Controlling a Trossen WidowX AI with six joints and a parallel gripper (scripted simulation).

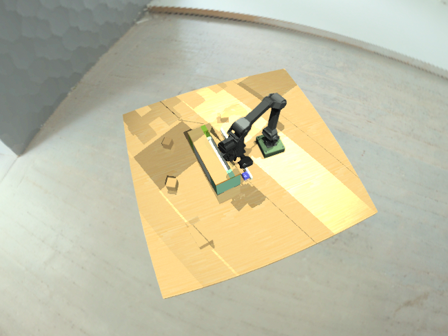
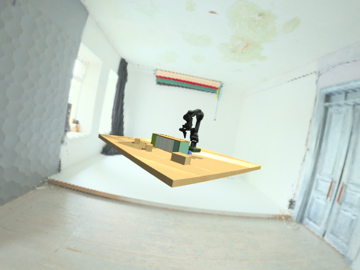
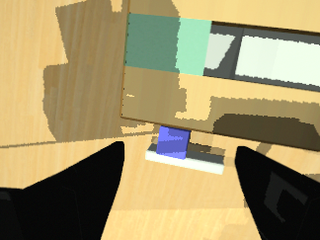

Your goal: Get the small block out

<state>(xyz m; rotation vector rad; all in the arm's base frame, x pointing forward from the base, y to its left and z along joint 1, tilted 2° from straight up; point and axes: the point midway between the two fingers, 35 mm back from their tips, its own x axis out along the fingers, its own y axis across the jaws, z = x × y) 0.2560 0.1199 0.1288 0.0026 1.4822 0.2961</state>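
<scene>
The blue block lies 130 mm below my gripper tip, 40 mm behind it and 10 mm to the left of it. The rest, counted from my gripper tip: box 150 mm to the right, 90 mm below, 60 mm ahead.
</scene>
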